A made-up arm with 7 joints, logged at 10 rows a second.
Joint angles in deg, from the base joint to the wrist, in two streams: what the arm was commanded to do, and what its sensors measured. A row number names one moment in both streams.
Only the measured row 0 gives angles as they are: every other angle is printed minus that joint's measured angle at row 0.
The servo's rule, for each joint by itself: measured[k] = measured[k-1] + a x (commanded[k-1-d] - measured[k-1]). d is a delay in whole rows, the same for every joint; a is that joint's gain. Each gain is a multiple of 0.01, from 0.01 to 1. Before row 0 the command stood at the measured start. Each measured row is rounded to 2 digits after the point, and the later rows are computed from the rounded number. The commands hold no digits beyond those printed.
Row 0, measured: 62.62 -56.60 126.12 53.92 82.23 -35.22 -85.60
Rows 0 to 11, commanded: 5.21 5.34 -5.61 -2.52 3.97 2.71 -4.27; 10.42 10.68 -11.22 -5.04 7.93 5.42 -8.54; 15.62 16.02 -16.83 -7.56 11.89 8.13 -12.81; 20.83 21.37 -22.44 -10.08 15.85 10.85 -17.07; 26.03 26.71 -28.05 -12.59 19.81 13.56 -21.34; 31.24 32.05 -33.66 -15.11 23.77 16.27 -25.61; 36.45 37.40 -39.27 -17.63 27.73 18.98 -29.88; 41.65 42.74 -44.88 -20.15 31.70 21.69 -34.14; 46.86 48.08 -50.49 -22.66 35.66 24.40 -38.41; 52.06 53.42 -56.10 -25.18 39.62 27.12 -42.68; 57.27 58.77 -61.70 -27.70 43.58 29.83 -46.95; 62.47 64.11 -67.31 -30.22 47.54 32.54 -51.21
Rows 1 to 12, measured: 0.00 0.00 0.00 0.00 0.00 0.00 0.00; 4.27 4.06 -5.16 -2.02 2.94 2.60 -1.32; 9.31 9.09 -10.74 -4.44 6.63 5.31 -3.56; 14.48 14.36 -16.34 -6.94 10.52 8.02 -6.43; 19.69 19.69 -21.95 -9.45 14.46 10.74 -9.73; 24.89 25.03 -27.56 -11.96 18.42 13.45 -13.33; 30.10 30.37 -33.17 -14.48 22.38 16.16 -17.14; 35.31 35.71 -38.78 -17.00 26.34 18.87 -21.09; 40.51 41.05 -44.39 -19.52 30.31 21.58 -25.14; 45.72 46.39 -50.00 -22.03 34.27 24.29 -29.25; 50.92 51.73 -55.61 -24.55 38.23 27.01 -33.41; 56.13 57.08 -61.21 -27.07 42.19 29.72 -37.61
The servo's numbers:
d 1
a 0.82 0.76 0.92 0.80 0.74 0.96 0.31

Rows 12 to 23, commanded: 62.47 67.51 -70.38 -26.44 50.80 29.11 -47.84; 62.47 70.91 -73.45 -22.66 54.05 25.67 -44.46; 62.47 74.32 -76.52 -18.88 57.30 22.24 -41.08; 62.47 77.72 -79.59 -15.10 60.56 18.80 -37.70; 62.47 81.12 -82.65 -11.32 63.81 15.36 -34.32; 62.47 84.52 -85.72 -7.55 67.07 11.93 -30.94; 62.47 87.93 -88.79 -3.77 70.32 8.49 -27.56; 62.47 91.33 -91.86 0.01 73.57 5.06 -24.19; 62.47 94.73 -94.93 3.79 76.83 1.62 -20.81; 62.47 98.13 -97.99 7.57 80.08 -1.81 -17.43; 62.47 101.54 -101.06 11.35 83.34 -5.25 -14.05; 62.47 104.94 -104.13 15.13 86.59 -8.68 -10.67
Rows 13 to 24, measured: 61.33 62.42 -66.82 -29.59 46.15 32.43 -41.83; 62.26 66.29 -70.10 -27.07 49.59 29.24 -43.69; 62.43 69.80 -73.18 -23.54 52.89 25.81 -43.93; 62.46 73.24 -76.25 -19.81 56.15 22.38 -43.05; 62.47 76.64 -79.32 -16.04 59.41 18.94 -41.39; 62.47 80.04 -82.38 -12.26 62.67 15.50 -39.20; 62.47 83.44 -85.45 -8.49 65.93 12.07 -36.64; 62.47 86.85 -88.52 -4.71 69.18 8.63 -33.83; 62.47 90.25 -91.59 -0.93 72.43 5.20 -30.84; 62.47 93.65 -94.66 2.85 75.69 1.76 -27.73; 62.47 97.05 -97.72 6.63 78.94 -1.67 -24.54; 62.47 100.46 -100.79 10.41 82.20 -5.11 -21.29
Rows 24 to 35, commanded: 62.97 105.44 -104.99 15.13 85.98 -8.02 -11.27; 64.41 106.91 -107.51 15.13 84.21 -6.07 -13.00; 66.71 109.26 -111.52 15.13 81.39 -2.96 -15.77; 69.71 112.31 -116.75 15.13 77.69 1.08 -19.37; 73.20 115.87 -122.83 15.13 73.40 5.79 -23.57; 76.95 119.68 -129.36 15.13 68.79 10.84 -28.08; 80.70 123.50 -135.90 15.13 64.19 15.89 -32.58; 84.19 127.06 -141.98 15.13 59.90 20.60 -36.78; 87.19 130.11 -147.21 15.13 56.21 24.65 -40.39; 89.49 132.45 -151.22 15.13 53.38 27.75 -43.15; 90.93 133.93 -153.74 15.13 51.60 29.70 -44.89; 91.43 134.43 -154.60 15.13 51.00 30.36 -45.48
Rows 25 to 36, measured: 62.47 103.86 -103.86 14.19 85.45 -8.54 -18.00; 62.88 105.06 -104.90 14.94 85.84 -8.04 -15.91; 64.13 106.47 -107.30 15.09 84.63 -6.15 -15.01; 66.25 108.59 -111.18 15.12 82.23 -3.09 -15.25; 69.09 111.42 -116.30 15.13 78.87 0.91 -16.53; 72.46 114.80 -122.31 15.13 74.82 5.59 -18.71; 76.14 118.51 -128.80 15.13 70.36 10.63 -21.61; 79.88 122.30 -135.33 15.13 65.79 15.68 -25.01; 83.41 125.92 -141.45 15.13 61.43 20.40 -28.66; 86.51 129.10 -146.75 15.13 57.57 24.48 -32.30; 88.95 131.65 -150.86 15.13 54.47 27.62 -35.66; 90.57 133.38 -153.51 15.13 52.35 29.62 -38.52
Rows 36 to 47, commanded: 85.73 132.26 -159.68 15.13 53.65 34.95 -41.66; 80.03 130.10 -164.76 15.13 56.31 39.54 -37.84; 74.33 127.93 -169.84 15.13 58.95 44.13 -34.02; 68.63 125.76 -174.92 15.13 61.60 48.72 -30.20; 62.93 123.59 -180.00 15.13 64.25 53.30 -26.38; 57.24 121.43 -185.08 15.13 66.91 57.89 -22.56; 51.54 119.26 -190.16 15.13 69.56 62.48 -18.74; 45.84 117.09 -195.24 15.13 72.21 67.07 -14.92; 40.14 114.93 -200.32 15.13 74.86 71.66 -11.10; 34.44 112.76 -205.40 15.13 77.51 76.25 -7.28; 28.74 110.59 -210.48 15.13 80.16 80.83 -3.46; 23.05 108.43 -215.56 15.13 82.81 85.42 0.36
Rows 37 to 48, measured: 91.28 134.18 -154.51 15.13 51.35 30.33 -40.68; 86.73 132.72 -159.27 15.13 53.05 34.77 -40.98; 81.24 130.73 -164.32 15.13 55.46 39.35 -40.01; 75.57 128.60 -169.40 15.13 58.04 43.94 -38.15; 69.88 126.44 -174.48 15.13 60.67 48.53 -35.69; 64.18 124.27 -179.56 15.13 63.32 53.11 -32.80; 58.49 122.11 -184.64 15.13 65.98 57.70 -29.63; 52.79 119.94 -189.72 15.13 68.63 62.29 -26.25; 47.09 117.77 -194.80 15.13 71.28 66.88 -22.74; 41.39 115.61 -199.88 15.13 73.93 71.47 -19.13; 35.69 113.44 -204.96 15.13 76.58 76.06 -15.46; 29.99 111.27 -210.04 15.13 79.23 80.64 -11.74
